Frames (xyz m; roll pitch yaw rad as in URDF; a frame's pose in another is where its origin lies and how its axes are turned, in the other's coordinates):
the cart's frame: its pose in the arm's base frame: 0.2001 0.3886 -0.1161 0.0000 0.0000 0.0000
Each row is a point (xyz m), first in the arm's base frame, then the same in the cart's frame.
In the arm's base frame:
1: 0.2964 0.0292 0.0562
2: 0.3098 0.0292 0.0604
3: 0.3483 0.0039 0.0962
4: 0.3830 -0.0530 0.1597
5: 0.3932 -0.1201 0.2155
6: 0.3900 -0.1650 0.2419
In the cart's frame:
1: 0.0963 -0.3594 0.1723
2: 0.1097 -0.3594 0.1765
3: 0.1482 -0.3847 0.2123
4: 0.1829 -0.4416 0.2758
5: 0.1931 -0.5087 0.3316
6: 0.1899 -0.5536 0.3580

